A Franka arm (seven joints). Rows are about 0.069 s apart.
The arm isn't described. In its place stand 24 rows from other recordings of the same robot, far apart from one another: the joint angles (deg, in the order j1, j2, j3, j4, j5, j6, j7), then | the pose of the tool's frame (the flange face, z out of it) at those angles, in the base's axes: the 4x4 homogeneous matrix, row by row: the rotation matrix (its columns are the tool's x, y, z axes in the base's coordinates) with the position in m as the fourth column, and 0 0 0 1 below.
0.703 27.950 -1.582 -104.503 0.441 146.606 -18.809 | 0.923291 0.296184 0.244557 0.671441; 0.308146 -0.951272 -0.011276 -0.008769; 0.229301 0.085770 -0.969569 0.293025; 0 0 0 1
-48.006 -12.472 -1.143 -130.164 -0.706 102.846 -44.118 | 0.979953 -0.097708 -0.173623 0.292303; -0.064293 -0.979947 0.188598 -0.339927; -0.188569 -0.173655 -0.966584 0.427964; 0 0 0 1
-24.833 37.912 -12.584 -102.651 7.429 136.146 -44.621 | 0.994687 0.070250 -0.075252 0.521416; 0.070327 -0.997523 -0.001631 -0.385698; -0.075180 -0.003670 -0.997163 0.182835; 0 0 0 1
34.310 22.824 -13.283 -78.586 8.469 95.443 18.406 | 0.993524 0.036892 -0.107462 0.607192; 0.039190 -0.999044 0.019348 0.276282; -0.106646 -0.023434 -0.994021 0.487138; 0 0 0 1
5.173 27.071 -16.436 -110.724 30.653 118.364 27.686 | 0.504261 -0.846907 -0.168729 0.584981; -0.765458 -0.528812 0.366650 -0.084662; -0.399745 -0.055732 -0.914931 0.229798; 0 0 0 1
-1.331 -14.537 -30.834 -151.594 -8.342 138.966 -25.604 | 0.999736 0.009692 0.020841 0.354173; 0.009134 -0.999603 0.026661 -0.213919; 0.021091 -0.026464 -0.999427 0.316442; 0 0 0 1
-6.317 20.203 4.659 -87.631 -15.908 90.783 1.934 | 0.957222 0.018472 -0.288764 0.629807; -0.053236 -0.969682 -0.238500 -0.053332; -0.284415 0.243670 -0.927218 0.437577; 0 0 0 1
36.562 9.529 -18.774 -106.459 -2.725 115.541 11.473 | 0.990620 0.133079 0.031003 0.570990; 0.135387 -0.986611 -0.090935 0.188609; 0.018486 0.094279 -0.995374 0.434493; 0 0 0 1
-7.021 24.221 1.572 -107.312 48.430 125.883 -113.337 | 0.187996 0.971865 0.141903 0.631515; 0.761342 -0.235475 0.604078 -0.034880; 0.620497 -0.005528 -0.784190 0.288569; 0 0 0 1
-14.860 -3.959 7.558 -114.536 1.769 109.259 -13.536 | 0.995026 0.097445 -0.020694 0.530707; 0.097912 -0.994932 0.022889 -0.064522; -0.018358 -0.024802 -0.999524 0.486906; 0 0 0 1
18.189 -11.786 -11.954 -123.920 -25.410 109.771 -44.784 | 0.496395 0.867567 0.030332 0.490788; 0.813970 -0.453015 -0.363635 0.018687; -0.301737 0.205196 -0.931047 0.483199; 0 0 0 1
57.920 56.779 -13.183 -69.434 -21.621 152.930 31.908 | 0.617222 0.554365 0.558316 0.511550; 0.574565 -0.802366 0.161503 0.608539; 0.537506 0.221106 -0.813757 0.228714; 0 0 0 1
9.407 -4.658 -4.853 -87.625 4.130 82.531 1.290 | 0.997732 0.065753 -0.014424 0.512697; 0.066676 -0.994772 0.077356 0.047107; -0.009262 -0.078142 -0.996899 0.676090; 0 0 0 1
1.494 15.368 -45.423 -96.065 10.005 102.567 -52.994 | 0.990190 0.123056 -0.066184 0.477551; 0.125587 -0.991446 0.035526 -0.385258; -0.061246 -0.043489 -0.997175 0.476693; 0 0 0 1
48.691 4.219 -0.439 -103.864 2.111 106.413 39.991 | 0.990124 0.132702 -0.045211 0.384666; 0.132908 -0.991127 0.001561 0.435467; -0.044603 -0.007555 -0.998976 0.491839; 0 0 0 1
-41.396 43.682 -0.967 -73.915 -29.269 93.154 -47.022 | 0.771333 0.221498 -0.596644 0.484309; 0.178428 -0.975147 -0.131344 -0.505606; -0.610908 -0.005148 -0.791685 0.278124; 0 0 0 1
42.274 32.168 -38.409 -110.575 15.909 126.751 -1.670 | 0.990560 -0.027089 -0.134374 0.602442; -0.045057 -0.990153 -0.132537 0.065455; -0.129460 0.137341 -0.982027 0.239030; 0 0 0 1
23.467 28.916 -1.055 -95.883 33.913 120.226 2.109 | 0.983987 -0.010553 -0.177928 0.609763; 0.069894 -0.895451 0.439640 0.281994; -0.163965 -0.445036 -0.880374 0.311171; 0 0 0 1
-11.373 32.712 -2.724 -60.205 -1.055 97.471 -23.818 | 0.982002 0.176473 0.067298 0.704226; 0.180619 -0.981629 -0.061487 -0.168129; 0.055211 0.072535 -0.995837 0.517846; 0 0 0 1
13.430 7.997 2.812 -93.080 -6.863 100.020 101.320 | 0.106397 -0.994215 0.014712 0.583802; -0.987979 -0.107376 -0.111209 0.157139; 0.112145 -0.002703 -0.993688 0.533686; 0 0 0 1
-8.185 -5.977 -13.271 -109.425 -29.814 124.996 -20.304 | 0.966081 0.131819 0.222063 0.516984; 0.229330 -0.833275 -0.503052 -0.228724; 0.118728 0.536914 -0.835241 0.582317; 0 0 0 1
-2.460 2.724 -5.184 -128.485 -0.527 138.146 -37.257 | 0.860661 0.495189 0.118533 0.536146; 0.501260 -0.864895 -0.026389 -0.071845; 0.089452 0.082128 -0.992599 0.358323; 0 0 0 1
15.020 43.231 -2.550 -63.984 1.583 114.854 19.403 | 0.984794 -0.113889 0.131186 0.748297; -0.118183 -0.992667 0.025401 0.178092; 0.127331 -0.040519 -0.991032 0.377864; 0 0 0 1
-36.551 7.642 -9.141 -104.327 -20.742 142.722 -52.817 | 0.935588 0.288727 0.203254 0.452325; 0.353094 -0.764683 -0.539059 -0.453751; -0.000216 0.576105 -0.817376 0.521798; 0 0 0 1
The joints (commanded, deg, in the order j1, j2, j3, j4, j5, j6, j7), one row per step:
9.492, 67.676, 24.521, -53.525, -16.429, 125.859, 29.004
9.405, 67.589, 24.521, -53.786, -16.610, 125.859, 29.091
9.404, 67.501, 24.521, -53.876, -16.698, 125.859, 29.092
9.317, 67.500, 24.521, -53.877, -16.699, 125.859, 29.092
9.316, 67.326, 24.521, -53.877, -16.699, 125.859, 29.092
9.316, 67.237, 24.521, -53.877, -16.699, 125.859, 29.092
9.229, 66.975, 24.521, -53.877, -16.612, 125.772, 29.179
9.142, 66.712, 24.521, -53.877, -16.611, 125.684, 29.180
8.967, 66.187, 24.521, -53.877, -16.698, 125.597, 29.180
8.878, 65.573, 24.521, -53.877, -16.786, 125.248, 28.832
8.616, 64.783, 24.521, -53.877, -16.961, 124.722, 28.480
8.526, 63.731, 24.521, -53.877, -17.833, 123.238, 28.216
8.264, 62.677, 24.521, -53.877, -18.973, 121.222, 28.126
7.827, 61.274, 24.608, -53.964, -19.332, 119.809, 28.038
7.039, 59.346, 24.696, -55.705, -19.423, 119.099, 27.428
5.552, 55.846, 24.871, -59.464, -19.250, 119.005, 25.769
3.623, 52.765, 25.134, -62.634, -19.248, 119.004, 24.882
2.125, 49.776, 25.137, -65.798, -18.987, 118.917, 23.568
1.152, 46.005, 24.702, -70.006, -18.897, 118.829, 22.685
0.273, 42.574, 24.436, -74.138, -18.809, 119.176, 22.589
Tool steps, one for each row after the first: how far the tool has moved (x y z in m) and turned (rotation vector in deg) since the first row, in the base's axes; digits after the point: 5 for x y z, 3 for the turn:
-0.00044, -0.00071, -0.00084, -0.197, 0.074, 0.010
-0.00059, -0.00057, -0.00034, -0.277, 0.025, 0.082
-0.00012, -0.00169, -0.00033, -0.278, 0.024, -0.004
0.00032, -0.00163, 0.00202, -0.250, -0.147, -0.005
0.00055, -0.00159, 0.00323, -0.235, -0.235, -0.006
0.00150, -0.00261, 0.00664, -0.160, -0.360, -0.205
0.00246, -0.00367, 0.01005, -0.157, -0.541, -0.282
0.00451, -0.00583, 0.01702, -0.180, -1.023, -0.408
0.00582, -0.00700, 0.02474, -0.340, -1.429, -0.074
0.00807, -0.01053, 0.03453, -0.627, -1.892, 0.147
0.00855, -0.01275, 0.04609, -1.854, -2.069, 0.848
0.00906, -0.01788, 0.05673, -3.543, -1.861, 1.326
0.01076, -0.02365, 0.07282, -4.258, -2.080, 1.281
0.00916, -0.03021, 0.08414, -4.947, -1.957, 1.861
0.00487, -0.04084, 0.10159, -5.675, -2.188, 3.386
0.00326, -0.05789, 0.11787, -6.322, -2.514, 3.571
-0.00093, -0.07156, 0.13145, -7.101, -2.619, 4.345
-0.01064, -0.08119, 0.14473, -8.647, -2.555, 5.279
-0.02122, -0.08877, 0.15456, -9.843, -2.485, 5.504

